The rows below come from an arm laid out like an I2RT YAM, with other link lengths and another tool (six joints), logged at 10 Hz.
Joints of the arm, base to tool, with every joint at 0 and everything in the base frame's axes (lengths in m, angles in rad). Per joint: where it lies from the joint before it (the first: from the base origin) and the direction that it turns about. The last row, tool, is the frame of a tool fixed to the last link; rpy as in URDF.
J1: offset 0 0 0.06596 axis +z
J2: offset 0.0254 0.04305 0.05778 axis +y
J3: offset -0.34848 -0.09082 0 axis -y
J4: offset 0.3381 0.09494 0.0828 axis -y
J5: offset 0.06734 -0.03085 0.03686 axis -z
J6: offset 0.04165 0 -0.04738 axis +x
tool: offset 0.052 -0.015 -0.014 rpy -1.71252 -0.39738 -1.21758
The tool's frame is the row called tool.
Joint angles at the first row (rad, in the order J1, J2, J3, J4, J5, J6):
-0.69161 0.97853 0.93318 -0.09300 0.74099 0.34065
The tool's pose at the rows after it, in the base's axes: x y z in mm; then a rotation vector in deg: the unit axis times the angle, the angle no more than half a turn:
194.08, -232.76, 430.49, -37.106, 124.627, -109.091
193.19, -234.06, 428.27, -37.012, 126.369, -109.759
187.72, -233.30, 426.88, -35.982, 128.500, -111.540
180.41, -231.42, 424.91, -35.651, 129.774, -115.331
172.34, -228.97, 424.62, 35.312, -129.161, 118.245
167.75, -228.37, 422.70, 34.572, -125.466, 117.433
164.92, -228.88, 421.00, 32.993, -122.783, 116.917
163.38, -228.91, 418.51, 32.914, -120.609, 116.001
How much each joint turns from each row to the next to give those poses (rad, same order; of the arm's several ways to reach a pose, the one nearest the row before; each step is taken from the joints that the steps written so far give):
0.00069 0.00904 -0.00224 -0.00213 0.02768 -0.00912
0.00032 0.00673 -0.00172 0.00002 0.02556 -0.01085
-0.00065 -0.00525 -0.00912 0.00561 0.04382 -0.01747
0.00041 -0.01730 -0.03160 0.05785 0.05011 -0.06030
0.00100 -0.01944 -0.03540 0.08293 0.05457 -0.09218
-0.00048 -0.00881 -0.03225 0.08499 0.03663 -0.08597
-0.00142 -0.00008 -0.02388 0.07777 0.03360 -0.06433
0.00039 -0.00003 -0.02216 0.06444 0.01868 -0.06328

